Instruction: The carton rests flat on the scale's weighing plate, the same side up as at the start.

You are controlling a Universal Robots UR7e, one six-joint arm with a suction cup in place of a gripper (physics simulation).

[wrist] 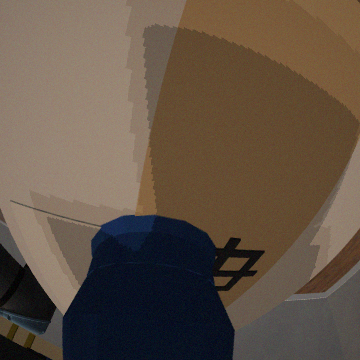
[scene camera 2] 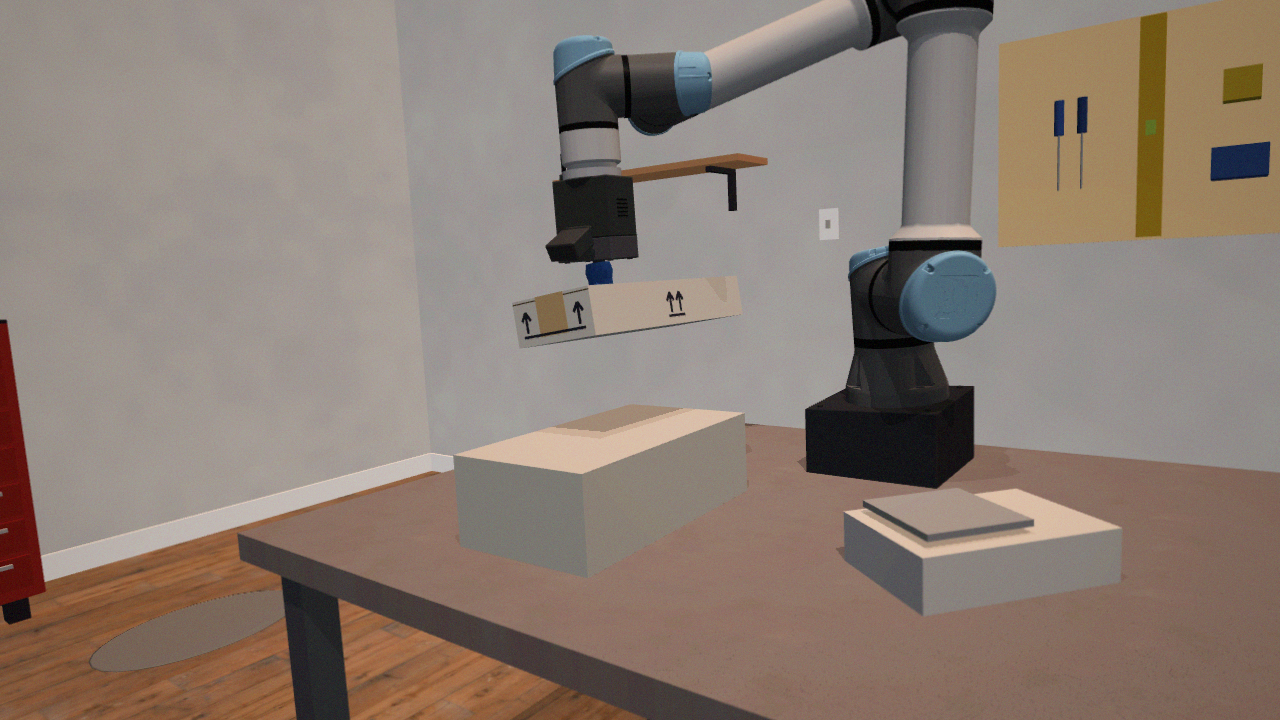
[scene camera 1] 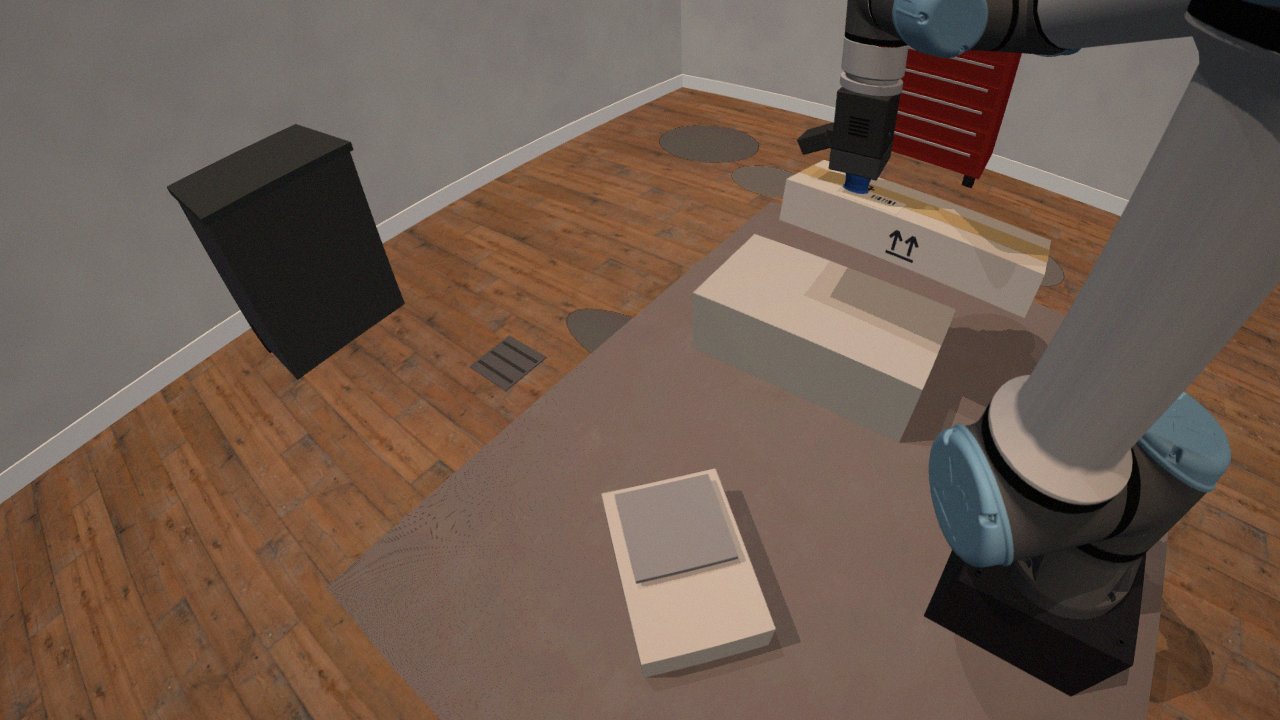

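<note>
The carton is a long, flat white box with a brown tape strip on top and arrows pointing up on its sides. It hangs in the air, slightly tilted, well above the big pale block. My gripper's blue suction cup is on the carton's top face, towards one end, and holds it. The scale stands on the table, apart from the carton. Its grey weighing plate bears nothing. The carton's underside is hidden in the wrist view.
The big pale block stands on the table, with the carton's shadow on its top. The arm's black base stands beside the scale. A dark cabinet and a red drawer cabinet are off the table.
</note>
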